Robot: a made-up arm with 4 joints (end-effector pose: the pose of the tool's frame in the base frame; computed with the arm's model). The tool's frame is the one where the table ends. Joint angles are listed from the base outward.
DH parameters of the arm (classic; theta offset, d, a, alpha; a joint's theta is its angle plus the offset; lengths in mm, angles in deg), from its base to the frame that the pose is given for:
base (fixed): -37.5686 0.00 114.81 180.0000
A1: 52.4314 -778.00 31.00 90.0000
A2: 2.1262 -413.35 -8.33 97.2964
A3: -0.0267 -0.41 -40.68 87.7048
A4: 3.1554 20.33 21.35 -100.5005
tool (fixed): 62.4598 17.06 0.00 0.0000
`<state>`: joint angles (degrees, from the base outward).
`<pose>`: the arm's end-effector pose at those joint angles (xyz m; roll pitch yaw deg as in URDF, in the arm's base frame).
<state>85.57 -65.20 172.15 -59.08</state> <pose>0.0201 0.3228 0.7831 125.45 29.37 124.29</pose>
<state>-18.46 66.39 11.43 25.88</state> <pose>-0.3123 -0.2458 0.8184 35.96 12.57 2.58</pose>
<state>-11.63 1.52 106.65 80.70</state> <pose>-0.3524 -0.2175 0.7935 -92.25 -27.02 108.35</pose>
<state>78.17 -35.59 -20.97 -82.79</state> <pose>-0.0081 0.3388 0.7438 47.71 12.27 -103.73</pose>
